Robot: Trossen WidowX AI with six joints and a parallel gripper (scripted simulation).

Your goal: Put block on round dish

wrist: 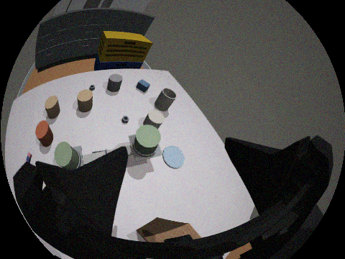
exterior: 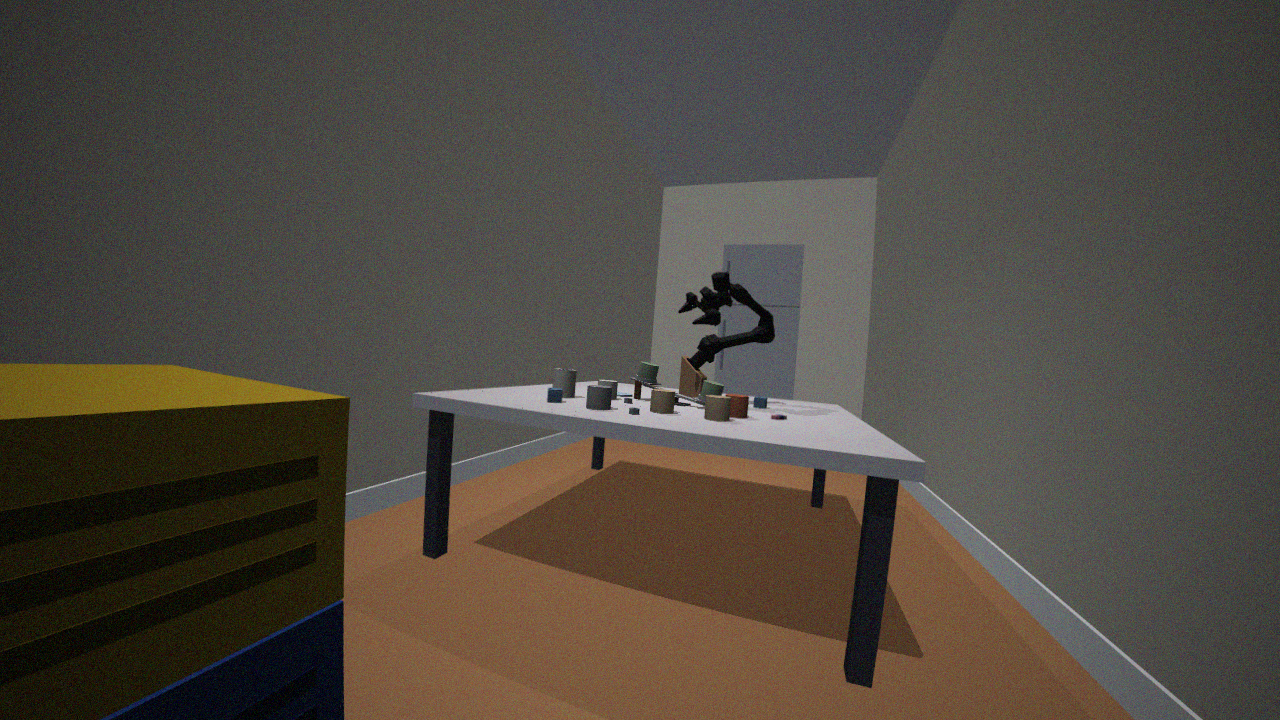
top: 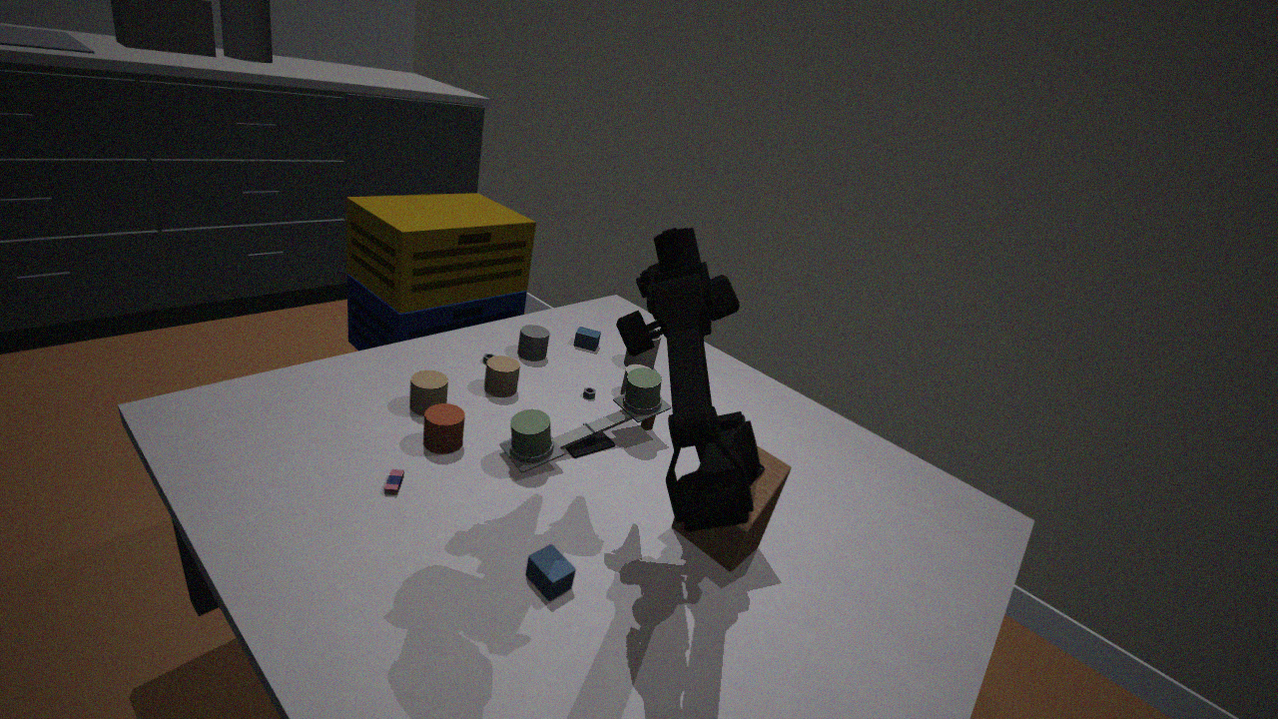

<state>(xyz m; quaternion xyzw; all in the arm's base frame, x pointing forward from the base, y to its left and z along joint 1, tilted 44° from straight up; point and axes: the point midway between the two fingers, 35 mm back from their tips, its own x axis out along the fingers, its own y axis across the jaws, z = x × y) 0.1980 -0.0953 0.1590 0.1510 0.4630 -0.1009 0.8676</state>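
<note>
My gripper tip is 130 mm short of the cup, 180 mm to the right of it and 260 mm above it. Round my gripper tip: red-brown cylinder: 250 mm ahead, 280 mm to the left, 290 mm below; then pale blue round dish: 40 mm ahead, 240 mm to the right, 320 mm below; then balance: 110 mm ahead, 20 mm to the left, 290 mm below.
</note>
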